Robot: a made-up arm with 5 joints.
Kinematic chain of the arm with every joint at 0, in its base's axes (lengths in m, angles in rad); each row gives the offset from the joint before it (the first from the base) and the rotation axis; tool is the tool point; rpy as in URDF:
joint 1: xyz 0 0 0.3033 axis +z
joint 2: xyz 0 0 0 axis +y
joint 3: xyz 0.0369 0 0.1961 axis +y
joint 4: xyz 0.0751 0 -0.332 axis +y
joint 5: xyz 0.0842 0 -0.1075 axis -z
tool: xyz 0 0 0 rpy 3.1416 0 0
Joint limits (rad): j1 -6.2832..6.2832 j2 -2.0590..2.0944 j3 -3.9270..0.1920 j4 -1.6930..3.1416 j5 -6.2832..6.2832
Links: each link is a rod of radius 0.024 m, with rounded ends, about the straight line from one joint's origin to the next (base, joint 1, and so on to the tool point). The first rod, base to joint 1, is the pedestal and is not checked.
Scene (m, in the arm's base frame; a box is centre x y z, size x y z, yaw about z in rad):
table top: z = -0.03
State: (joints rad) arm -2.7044 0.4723 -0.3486 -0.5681 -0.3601
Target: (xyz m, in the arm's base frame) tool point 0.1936 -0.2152 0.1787
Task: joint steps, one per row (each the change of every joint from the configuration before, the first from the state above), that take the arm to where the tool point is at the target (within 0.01 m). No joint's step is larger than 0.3 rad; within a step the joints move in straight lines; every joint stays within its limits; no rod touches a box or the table.
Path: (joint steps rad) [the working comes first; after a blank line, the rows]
Joints at the target: -0.8382 0.0916 -0.1629 -0.9032 -0.3601
Straight joint move there: clear.

1: 0.2666 -0.0544 0.0265 -0.0479 0.0000
2: 0.2666 -0.0544 0.0266 -0.0479 0.0000
3: 0.2666 -0.0544 0.0265 -0.0478 0.0000
4: 0.2666 -0.0544 0.0265 -0.0479 0.0000
5: 0.2666 -0.0543 0.0266 -0.0479 0.0000
6: 0.2666 -0.0544 0.0265 -0.0479 0.0000
7: 0.2666 -0.0544 0.0265 -0.0478 0.0000

